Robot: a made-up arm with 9 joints. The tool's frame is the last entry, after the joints.
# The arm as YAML. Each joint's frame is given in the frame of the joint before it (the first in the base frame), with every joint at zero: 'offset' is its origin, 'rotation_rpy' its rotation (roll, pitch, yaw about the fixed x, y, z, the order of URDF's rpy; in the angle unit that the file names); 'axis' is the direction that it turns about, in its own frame. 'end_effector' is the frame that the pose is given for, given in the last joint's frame.
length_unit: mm
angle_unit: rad
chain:
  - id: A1
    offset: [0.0, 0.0, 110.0]
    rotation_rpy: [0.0, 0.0, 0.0]
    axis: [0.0, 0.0, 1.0]
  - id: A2
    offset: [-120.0, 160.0, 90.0]
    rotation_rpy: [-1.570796, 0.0, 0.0]
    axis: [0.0, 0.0, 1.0]
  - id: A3
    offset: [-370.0, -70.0, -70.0]
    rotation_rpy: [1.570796, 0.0, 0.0]
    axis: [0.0, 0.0, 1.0]
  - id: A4
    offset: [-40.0, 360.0, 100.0]
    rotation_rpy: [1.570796, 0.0, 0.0]
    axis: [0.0, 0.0, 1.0]
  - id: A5
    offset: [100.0, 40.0, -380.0]
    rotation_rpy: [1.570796, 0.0, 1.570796]
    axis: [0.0, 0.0, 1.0]
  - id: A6
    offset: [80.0, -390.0, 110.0]
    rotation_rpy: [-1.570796, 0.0, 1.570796]
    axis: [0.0, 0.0, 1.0]
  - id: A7
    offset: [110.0, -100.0, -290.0]
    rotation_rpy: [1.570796, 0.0, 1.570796]
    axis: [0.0, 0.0, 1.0]
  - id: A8
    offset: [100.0, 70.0, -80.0]
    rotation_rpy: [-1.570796, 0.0, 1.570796]
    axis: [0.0, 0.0, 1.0]
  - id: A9
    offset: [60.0, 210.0, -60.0]
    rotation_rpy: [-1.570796, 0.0, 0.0]
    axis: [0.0, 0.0, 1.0]
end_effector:
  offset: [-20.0, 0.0, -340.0]
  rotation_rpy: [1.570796, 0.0, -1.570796]
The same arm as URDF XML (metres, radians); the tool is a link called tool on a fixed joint. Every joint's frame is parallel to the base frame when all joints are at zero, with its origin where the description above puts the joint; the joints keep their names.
<robot name="arm">
  <joint name="tool_fixed" type="fixed">
    <parent link="link9"/>
    <child link="tool"/>
    <origin xyz="0.0000 -0.3400 0.0200" rpy="0.0000 0.0000 0.0000"/>
  </joint>
  <joint name="A9" type="continuous">
    <parent link="link8"/>
    <child link="link9"/>
    <origin xyz="-0.0600 0.2100 -0.0600" rpy="0.0000 0.0000 0.0000"/>
    <axis xyz="0 1 0"/>
  </joint>
  <joint name="A8" type="continuous">
    <parent link="link7"/>
    <child link="link8"/>
    <origin xyz="-0.1000 0.0800 -0.0700" rpy="0.0000 0.0000 0.0000"/>
    <axis xyz="1 0 0"/>
  </joint>
  <joint name="A7" type="continuous">
    <parent link="link6"/>
    <child link="link7"/>
    <origin xyz="0.1000 -0.1100 0.2900" rpy="0.0000 0.0000 0.0000"/>
    <axis xyz="0 -1 0"/>
  </joint>
  <joint name="A6" type="continuous">
    <parent link="link5"/>
    <child link="link6"/>
    <origin xyz="0.1100 0.3900 0.0800" rpy="0.0000 0.0000 0.0000"/>
    <axis xyz="0 0 -1"/>
  </joint>
  <joint name="A5" type="continuous">
    <parent link="link4"/>
    <child link="link5"/>
    <origin xyz="0.1000 0.3800 0.0400" rpy="0.0000 0.0000 0.0000"/>
    <axis xyz="1 0 0"/>
  </joint>
  <joint name="A4" type="continuous">
    <parent link="link3"/>
    <child link="link4"/>
    <origin xyz="-0.0400 0.3600 0.1000" rpy="0.0000 0.0000 0.0000"/>
    <axis xyz="0 -1 0"/>
  </joint>
  <joint name="A3" type="continuous">
    <parent link="link2"/>
    <child link="link3"/>
    <origin xyz="-0.3700 -0.0700 0.0700" rpy="0.0000 0.0000 0.0000"/>
    <axis xyz="0 0 1"/>
  </joint>
  <joint name="A2" type="continuous">
    <parent link="link1"/>
    <child link="link2"/>
    <origin xyz="-0.1200 0.1600 0.0900" rpy="0.0000 0.0000 0.0000"/>
    <axis xyz="0 1 0"/>
  </joint>
  <joint name="A1" type="continuous">
    <parent link="base"/>
    <child link="link1"/>
    <origin xyz="0.0000 0.0000 0.1100" rpy="0.0000 0.0000 0.0000"/>
    <axis xyz="0 0 1"/>
  </joint>
  <link name="base"/>
  <link name="link1"/>
  <link name="link2"/>
  <link name="link3"/>
  <link name="link4"/>
  <link name="link5"/>
  <link name="link6"/>
  <link name="link7"/>
  <link name="link8"/>
  <link name="link9"/>
  <link name="tool"/>
</robot>

